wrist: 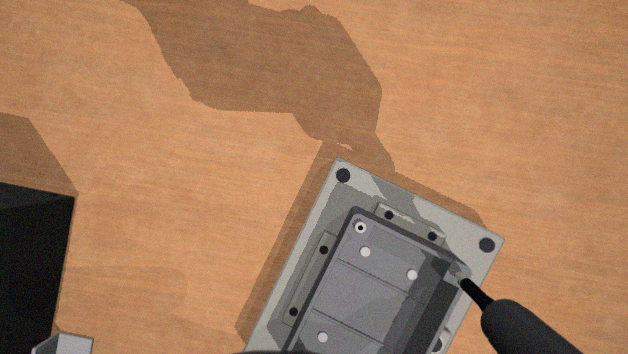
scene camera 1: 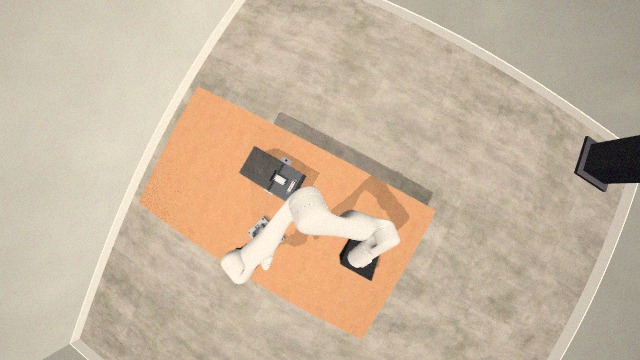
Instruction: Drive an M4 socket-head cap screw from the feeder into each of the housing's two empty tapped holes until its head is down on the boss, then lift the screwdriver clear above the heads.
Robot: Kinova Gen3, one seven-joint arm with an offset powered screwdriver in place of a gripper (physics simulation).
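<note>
The grey housing (wrist: 367,290) lies in its fixture, partly cut off by the wrist view's lower edge. A bright round screw head with a dark socket (wrist: 360,227) sits in its upper-left corner boss. My screwdriver (wrist: 463,281) reaches in from the lower right, with its black bit tip at the upper-right corner boss. A small light-grey piece (wrist: 457,275) shows at the bit's end, too small to tell whether it is a screw or how deep it sits. The bit hides part of that boss. The dark feeder (scene camera 1: 260,167) stands on the table; the arm partly covers the housing's fixture (scene camera 1: 253,232).
The light-grey fixture plate (wrist: 361,178) has dark bolts at its corners and clamp strips beside the housing. A black box (wrist: 32,260) stands at the left, with a light-grey metal part (wrist: 72,345) below it. The arm's black base plate (scene camera 1: 369,272) is on the orange table (scene camera 1: 320,300).
</note>
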